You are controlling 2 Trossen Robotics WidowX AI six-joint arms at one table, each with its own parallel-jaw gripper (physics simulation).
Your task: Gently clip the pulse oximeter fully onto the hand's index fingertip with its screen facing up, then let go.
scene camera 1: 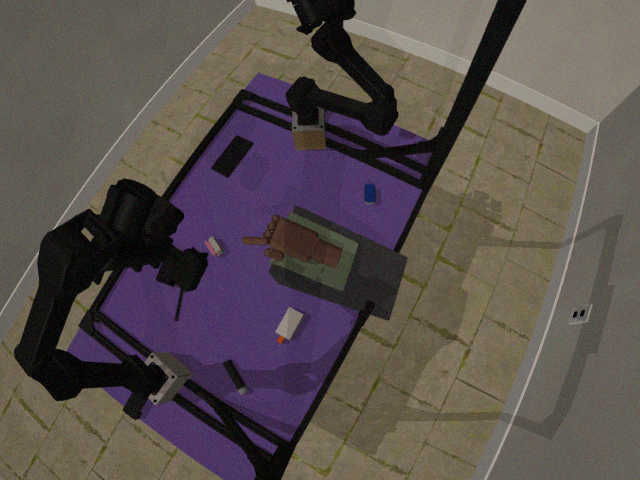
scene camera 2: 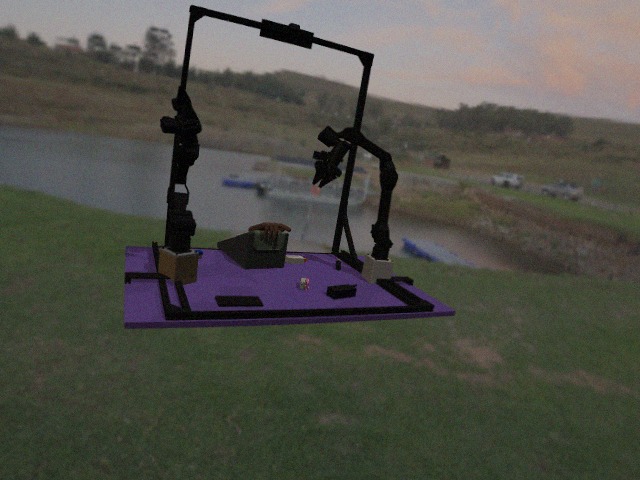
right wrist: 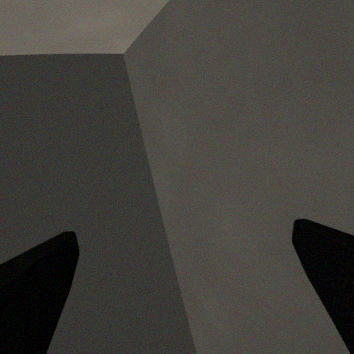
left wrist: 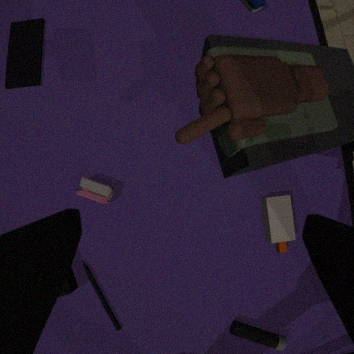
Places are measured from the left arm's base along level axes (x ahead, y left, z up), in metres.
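Where they show: left gripper, fingertip midpoint: [scene camera 1: 191, 242] [scene camera 2: 316, 185] [left wrist: 194, 223]; right gripper, fingertip midpoint: [scene camera 2: 183, 92] [right wrist: 186, 236]; left arm's base, link origin: [scene camera 1: 153, 378] [scene camera 2: 379, 257]; right arm's base, link origin: [scene camera 1: 308, 116] [scene camera 2: 179, 250].
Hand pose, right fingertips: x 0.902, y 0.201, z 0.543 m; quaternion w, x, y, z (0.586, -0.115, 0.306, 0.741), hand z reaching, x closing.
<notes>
Things, the pixels of their top centre, and the offset from my right fingertips.
- pulse oximeter, top centre: [left wrist: 92, 190] [scene camera 1: 212, 245] [scene camera 2: 305, 279] 0.522 m back, 0.061 m right, 0.617 m down
- white box with an orange tab, top centre: [left wrist: 281, 224] [scene camera 1: 287, 326] [scene camera 2: 296, 256] 0.573 m back, 0.388 m right, 0.621 m down
- dark flashlight, top centre: [left wrist: 260, 338] [scene camera 1: 234, 377] 0.774 m back, 0.355 m right, 0.621 m down
- thin dark pen, top centre: [left wrist: 99, 295] [scene camera 1: 179, 297] 0.706 m back, 0.073 m right, 0.639 m down
- black pad, top centre: [left wrist: 23, 50] [scene camera 2: 239, 300] [scene camera 1: 231, 155] 0.245 m back, 0.111 m left, 0.641 m down
- blue block, top centre: [scene camera 1: 370, 191] 0.111 m back, 0.349 m right, 0.616 m down
- black holder, top centre: [scene camera 1: 168, 265] [scene camera 2: 342, 287] 0.653 m back, 0.010 m left, 0.613 m down
The pulse oximeter [scene camera 1: 213, 246] [scene camera 2: 304, 283] [left wrist: 96, 190], a small white and pink clip, lies on the purple table, apart from the hand. It seems to rest on its side. The brown hand [scene camera 1: 294, 238] [scene camera 2: 269, 227] [left wrist: 260, 87] lies on a sloped support, its index finger [scene camera 1: 253, 240] [left wrist: 202, 126] sticking out bare over the table. My left gripper [scene camera 2: 317, 183] [left wrist: 194, 223] is open and empty, high above the table and pointing down; the oximeter shows beyond its left-hand finger in the left wrist view. My right gripper [right wrist: 186, 236] is open and empty, facing the walls far from the table.
A white box with an orange tab [scene camera 1: 289, 323] [left wrist: 281, 218], a dark flashlight [scene camera 1: 236, 376] [left wrist: 254, 334] and a thin dark pen [scene camera 1: 178, 304] [left wrist: 102, 296] lie on the table. A black pad [scene camera 1: 232, 156] [left wrist: 25, 53] and a blue block [scene camera 1: 369, 193] lie farther off. A black holder [scene camera 2: 341, 291] stands near the oximeter.
</notes>
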